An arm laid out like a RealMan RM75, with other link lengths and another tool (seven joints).
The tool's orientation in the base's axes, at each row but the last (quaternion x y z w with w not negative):
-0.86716 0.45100 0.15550 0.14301
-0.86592 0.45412 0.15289 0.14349
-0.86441 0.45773 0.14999 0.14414
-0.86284 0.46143 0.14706 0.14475
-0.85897 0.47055 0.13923 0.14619
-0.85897 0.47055 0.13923 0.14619
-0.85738 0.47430 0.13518 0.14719
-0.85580 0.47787 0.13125 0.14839
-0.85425 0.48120 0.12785 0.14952
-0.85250 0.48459 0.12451 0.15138
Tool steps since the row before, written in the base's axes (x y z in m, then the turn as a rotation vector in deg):
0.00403 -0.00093 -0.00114 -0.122 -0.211 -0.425
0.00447 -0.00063 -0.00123 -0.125 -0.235 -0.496
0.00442 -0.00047 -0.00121 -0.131 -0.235 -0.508
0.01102 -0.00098 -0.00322 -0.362 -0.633 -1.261
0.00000 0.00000 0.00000 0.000 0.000 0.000
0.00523 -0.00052 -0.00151 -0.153 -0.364 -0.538
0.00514 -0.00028 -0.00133 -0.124 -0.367 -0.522
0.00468 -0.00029 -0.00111 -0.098 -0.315 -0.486
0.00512 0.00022 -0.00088 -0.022 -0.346 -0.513
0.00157 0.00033 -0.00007 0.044 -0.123 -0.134
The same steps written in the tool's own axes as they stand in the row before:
0.00334 -0.00269 0.00011 0.259 0.263 0.322
0.00337 -0.00323 0.00028 0.303 0.287 0.378
0.00319 -0.00330 0.00036 0.304 0.293 0.390
0.00784 -0.00836 0.00124 0.773 0.784 0.953
0.00000 0.00000 0.00000 0.000 0.000 0.000
0.00368 -0.00399 0.00066 0.403 0.382 0.371
0.00335 -0.00408 0.00064 0.414 0.357 0.352
0.00301 -0.00372 0.00053 0.374 0.304 0.336
0.00273 -0.00440 0.00051 0.446 0.257 0.344
0.00055 -0.00151 0.00009 0.167 0.040 0.074

